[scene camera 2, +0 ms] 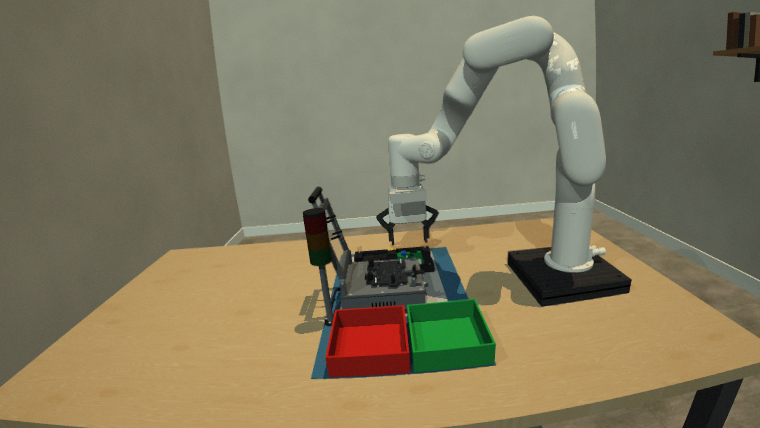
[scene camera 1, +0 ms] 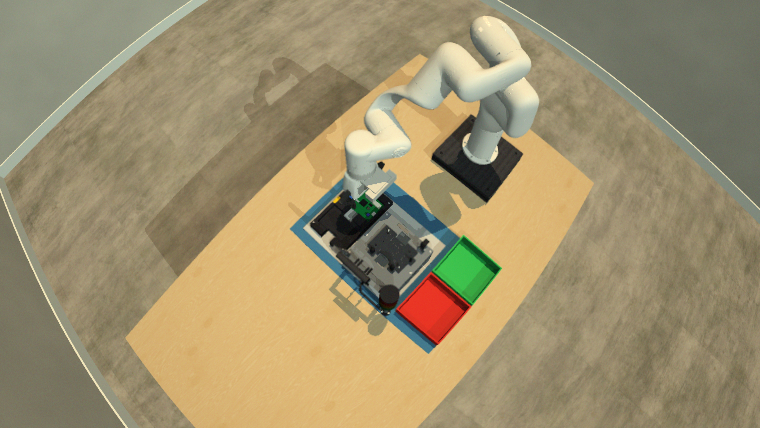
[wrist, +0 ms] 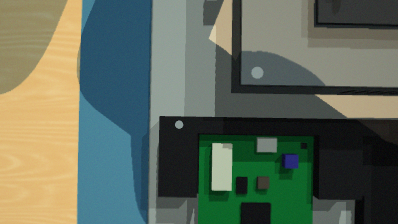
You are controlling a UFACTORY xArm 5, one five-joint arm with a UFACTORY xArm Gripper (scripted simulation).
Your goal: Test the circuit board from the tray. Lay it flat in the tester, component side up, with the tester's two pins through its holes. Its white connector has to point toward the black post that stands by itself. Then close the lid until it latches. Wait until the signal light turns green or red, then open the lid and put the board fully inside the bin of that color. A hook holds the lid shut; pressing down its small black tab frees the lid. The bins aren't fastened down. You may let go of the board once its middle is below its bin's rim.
Path:
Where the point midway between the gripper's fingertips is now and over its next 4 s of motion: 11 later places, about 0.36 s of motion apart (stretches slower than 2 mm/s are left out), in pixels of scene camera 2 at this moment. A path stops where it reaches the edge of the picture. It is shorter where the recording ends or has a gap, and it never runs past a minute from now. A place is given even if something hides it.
My gripper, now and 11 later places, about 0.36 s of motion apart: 409, 242; 409, 246; 410, 253; 409, 255; 410, 256; 410, 259; 410, 260; 410, 261; 410, 261; 410, 260; 409, 256; 409, 253

